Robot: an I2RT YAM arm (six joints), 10 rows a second.
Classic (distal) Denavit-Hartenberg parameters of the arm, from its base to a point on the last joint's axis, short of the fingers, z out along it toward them. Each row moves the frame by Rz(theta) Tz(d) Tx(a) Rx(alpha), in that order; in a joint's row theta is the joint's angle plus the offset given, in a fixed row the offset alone. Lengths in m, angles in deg.
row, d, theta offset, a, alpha
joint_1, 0.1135, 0, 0.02, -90
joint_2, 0, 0, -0.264, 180
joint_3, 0, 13.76, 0.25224, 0
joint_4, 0, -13.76, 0.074, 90
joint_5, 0, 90, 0, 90
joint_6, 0.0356, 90, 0, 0
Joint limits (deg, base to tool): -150..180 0..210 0..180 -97..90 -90..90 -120..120
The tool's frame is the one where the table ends.
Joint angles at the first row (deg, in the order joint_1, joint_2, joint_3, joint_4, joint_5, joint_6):
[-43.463, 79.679, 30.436, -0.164, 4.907, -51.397]
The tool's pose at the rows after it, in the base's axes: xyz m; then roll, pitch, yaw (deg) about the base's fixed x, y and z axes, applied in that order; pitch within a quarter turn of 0, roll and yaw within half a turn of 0:
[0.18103 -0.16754 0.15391 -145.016 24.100 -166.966]
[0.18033 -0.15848 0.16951 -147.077 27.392 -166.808]
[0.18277 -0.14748 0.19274 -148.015 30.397 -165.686]
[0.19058 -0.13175 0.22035 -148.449 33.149 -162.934]
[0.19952 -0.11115 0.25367 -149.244 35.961 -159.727]
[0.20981 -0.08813 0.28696 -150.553 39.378 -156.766]
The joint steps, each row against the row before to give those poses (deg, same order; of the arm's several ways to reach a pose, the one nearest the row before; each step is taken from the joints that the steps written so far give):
[1.094, -2.621, 0.546, -2.250, -2.032, 2.602]
[1.070, -4.175, 1.116, -4.985, -2.799, 2.513]
[2.141, -4.417, 2.643, -5.923, -1.771, 2.382]
[4.091, -3.408, 4.132, -6.076, -0.981, 2.472]
[5.440, -2.537, 5.858, -6.974, -0.570, 3.102]
[6.273, -0.809, 6.599, -5.659, -0.393, 4.087]

